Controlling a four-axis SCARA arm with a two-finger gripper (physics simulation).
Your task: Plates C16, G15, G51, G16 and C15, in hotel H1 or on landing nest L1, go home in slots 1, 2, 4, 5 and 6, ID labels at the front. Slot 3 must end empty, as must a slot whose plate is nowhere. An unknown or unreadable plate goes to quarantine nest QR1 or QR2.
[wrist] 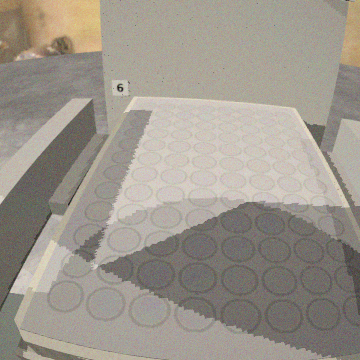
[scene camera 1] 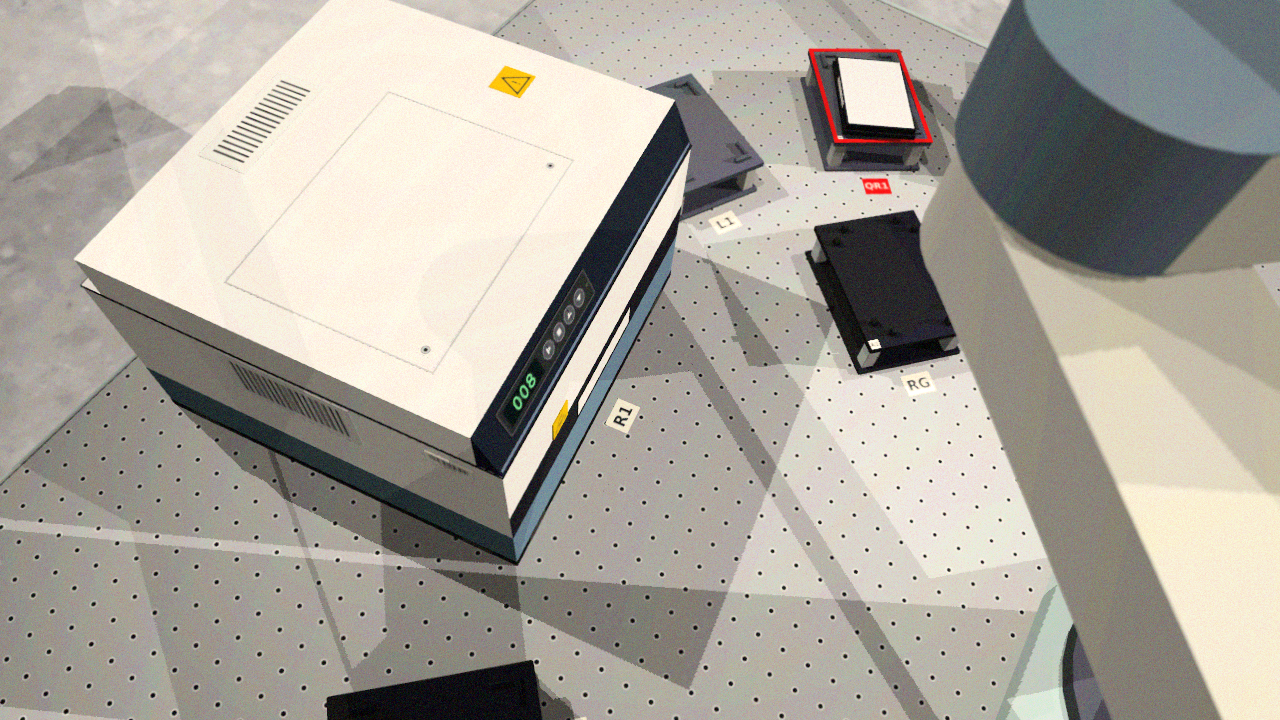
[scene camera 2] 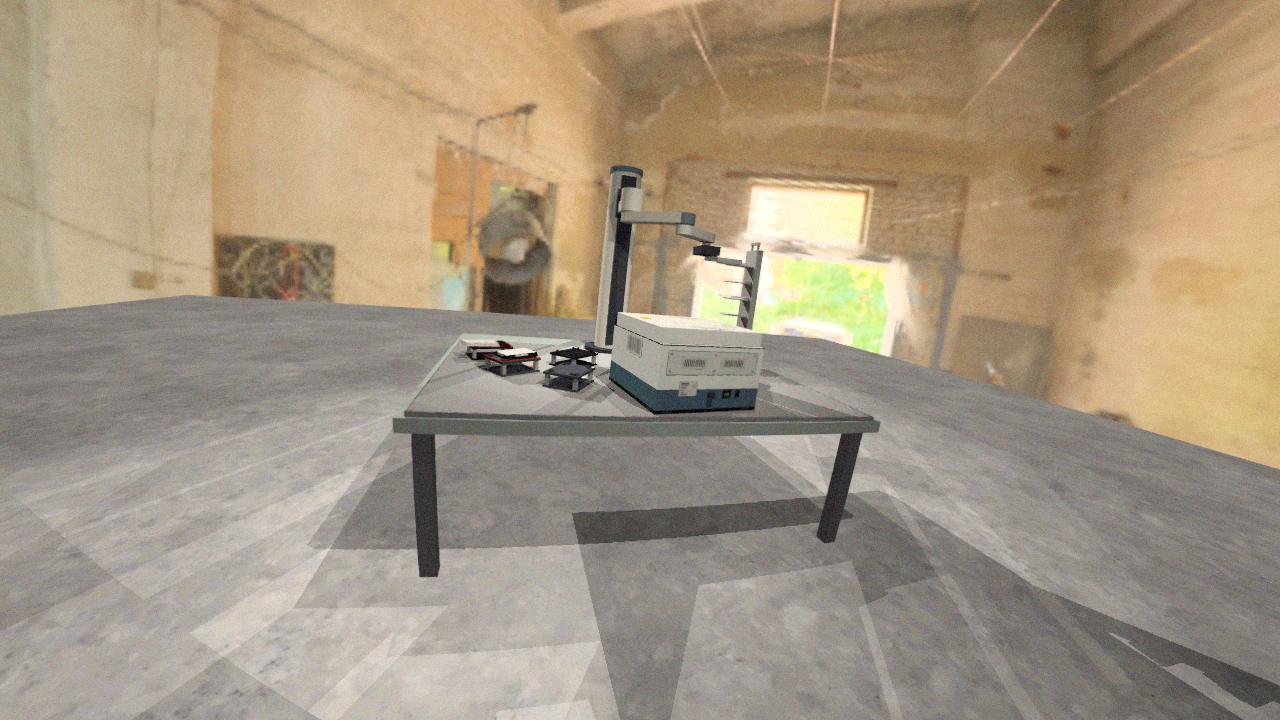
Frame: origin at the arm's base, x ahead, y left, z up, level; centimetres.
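Seen in the pictures: gripper, fingertip midpoint: (wrist: 217,126) (scene camera 2: 737,262); arm's base at its link origin: (scene camera 2: 608,350).
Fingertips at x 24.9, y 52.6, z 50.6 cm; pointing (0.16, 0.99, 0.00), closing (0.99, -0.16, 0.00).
Note:
Offsets run from my fingertips to a thing's middle. "spot": to the spot under its first point.
My gripper (wrist: 217,126) (scene camera 2: 726,261) is shut on a pale, lidded plate @[dx -0.4, dy -2.7, dz -0.9 cm] (wrist: 190,175) with round wells; the fingers are at its long sides. The plate is level, its far edge close to the back panel (wrist: 220,50) of the slot marked 6. Whether it rests on the shelf is hidden, and its ID label does not show. The slotted hotel (scene camera 2: 754,291) stands behind the white device. Landing nest L1 @[dx +47.1, dy -80.6, dz -46.5 cm] (scene camera 1: 702,134) (scene camera 2: 569,369) bears no plate on the part that shows. A white-topped plate @[dx +31.0, dy -98.5, dz -43.3 cm] (scene camera 1: 877,94) (scene camera 2: 516,352) sits on red-rimmed quarantine nest QR1 @[dx +31.8, dy -99.8, dz -46.5 cm] (scene camera 1: 827,111).
The big white device @[dx +55.3, dy -44.9, dz -37.0 cm] (scene camera 1: 384,223) (scene camera 2: 689,358) marked R1 stands beside L1. The black nest RG @[dx +18.2, dy -75.8, dz -46.3 cm] (scene camera 1: 881,277) stands in front of QR1. Another black nest @[spot: dx +32.2, dy -16.7, dz -44.3 cm] (scene camera 1: 434,694) shows at the bottom edge. A further white-topped plate @[dx +14.7, dy -112.7, dz -43.2 cm] (scene camera 2: 481,343) lies behind QR1. The arm (scene camera 1: 1118,402) covers the right side.

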